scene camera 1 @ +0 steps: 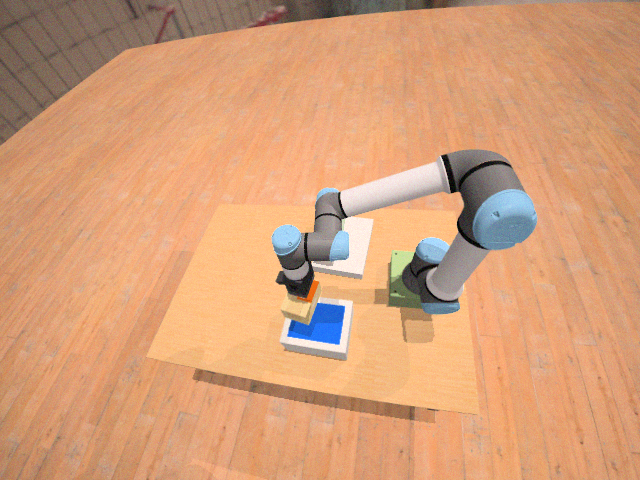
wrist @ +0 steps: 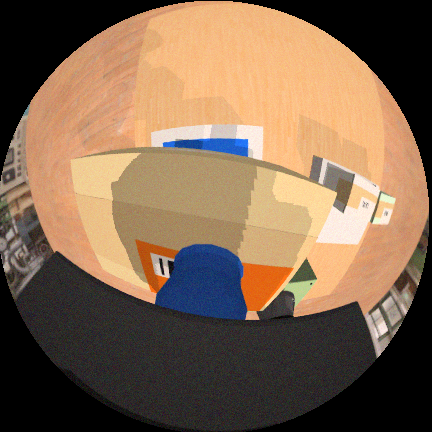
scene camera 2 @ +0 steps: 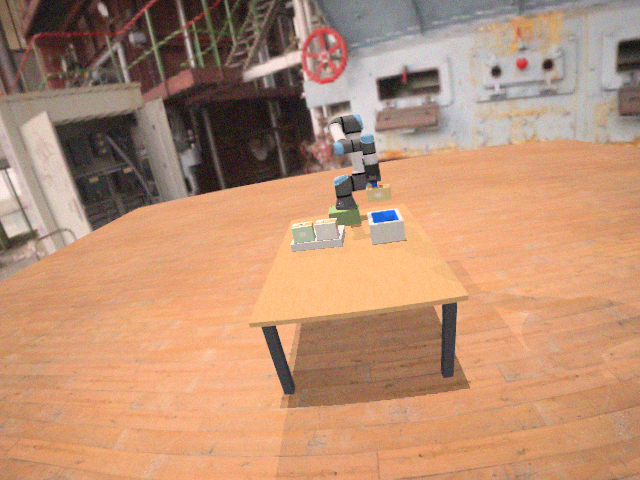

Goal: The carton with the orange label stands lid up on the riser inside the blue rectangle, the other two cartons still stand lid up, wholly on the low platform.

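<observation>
My suction gripper [scene camera 2: 374, 184] [wrist: 207, 267] has its blue cup on the lid of the carton with the orange label [scene camera 1: 298, 308] [scene camera 2: 379, 194] [wrist: 190, 195]. The carton hangs lid up, apart from the riser [scene camera 1: 348, 322] [scene camera 2: 388, 234] [wrist: 256, 137] and above its level. In scene camera 1 it overlaps the back left part of the blue rectangle [scene camera 1: 330, 325] [scene camera 2: 385, 215] [wrist: 227, 146]. The green carton [scene camera 2: 302, 233] [wrist: 384, 207] and the white carton [scene camera 2: 326, 230] [wrist: 361, 200] stand lid up on the low platform [scene camera 1: 356, 258] [scene camera 2: 317, 246] [wrist: 337, 234]. The arm hides most of them in scene camera 1.
The arm's green base block [scene camera 1: 398, 289] [scene camera 2: 343, 215] [wrist: 302, 287] stands on the wooden table [scene camera 1: 217, 310] [scene camera 2: 356, 284] [wrist: 260, 65]. The low platform lies to one side of the riser, with a gap between them. The arm reaches over the platform in scene camera 1.
</observation>
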